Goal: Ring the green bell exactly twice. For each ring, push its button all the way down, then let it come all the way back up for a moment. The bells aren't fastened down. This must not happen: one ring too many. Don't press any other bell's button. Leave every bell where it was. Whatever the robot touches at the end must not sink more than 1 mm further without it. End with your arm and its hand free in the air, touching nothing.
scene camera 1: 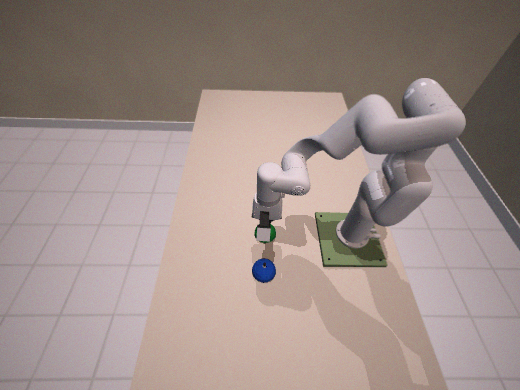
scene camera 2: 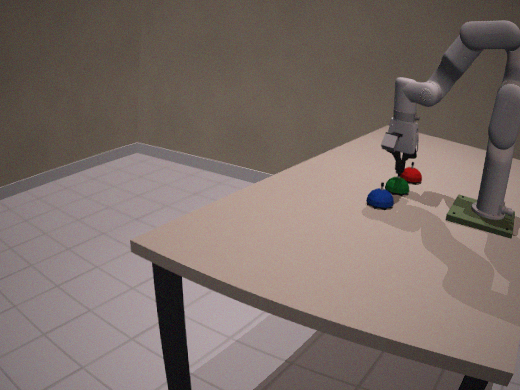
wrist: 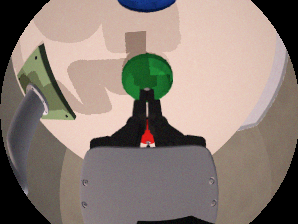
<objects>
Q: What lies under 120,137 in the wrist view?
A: The gripper.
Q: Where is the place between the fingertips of the gripper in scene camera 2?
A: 399,173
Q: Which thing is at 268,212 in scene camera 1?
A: The gripper.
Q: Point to a green bell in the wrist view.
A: At 147,71
</objects>
